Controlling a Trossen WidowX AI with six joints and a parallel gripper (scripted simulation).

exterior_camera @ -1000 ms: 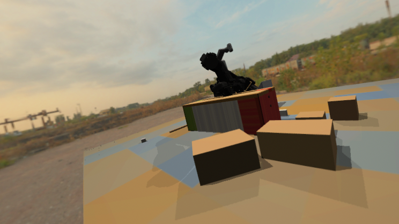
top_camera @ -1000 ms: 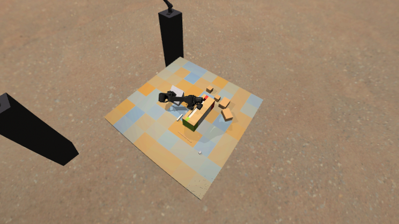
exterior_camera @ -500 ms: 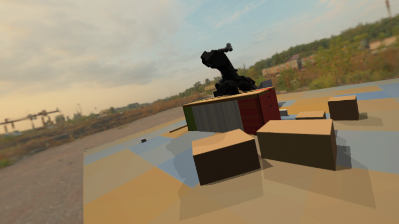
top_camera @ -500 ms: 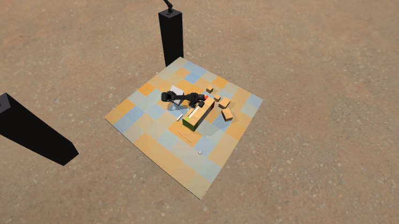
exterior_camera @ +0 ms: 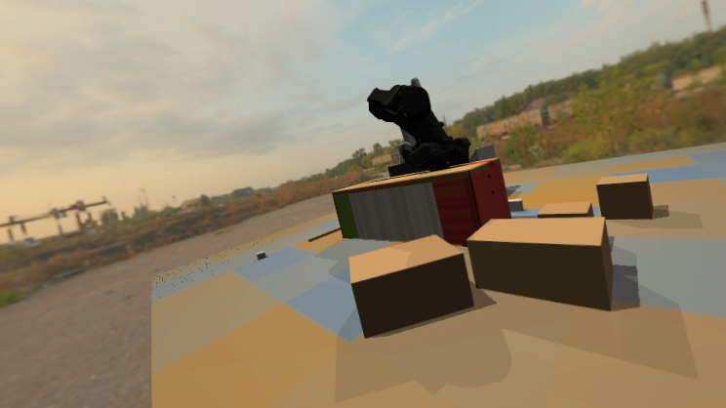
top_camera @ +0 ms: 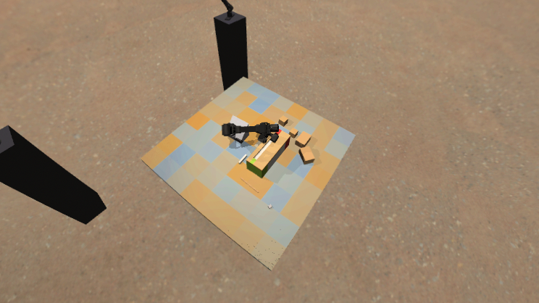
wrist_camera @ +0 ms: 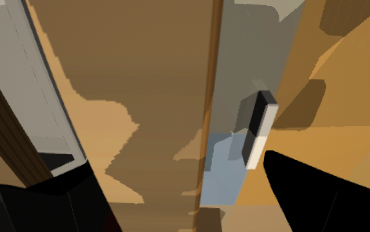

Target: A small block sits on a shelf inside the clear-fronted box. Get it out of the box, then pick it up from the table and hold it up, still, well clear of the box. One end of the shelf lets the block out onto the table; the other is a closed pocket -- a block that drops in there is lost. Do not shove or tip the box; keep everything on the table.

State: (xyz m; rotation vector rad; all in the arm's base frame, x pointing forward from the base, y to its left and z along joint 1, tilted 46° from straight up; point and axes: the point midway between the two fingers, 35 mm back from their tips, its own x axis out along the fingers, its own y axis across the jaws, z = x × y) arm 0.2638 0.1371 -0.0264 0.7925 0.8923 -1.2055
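The small yellow block is 50 mm ahead of my gripper tip and 30 mm to the left of it. From my gripper tip the other things lie so: long box 90 mm to the right, 40 mm ahead, 30 mm below.
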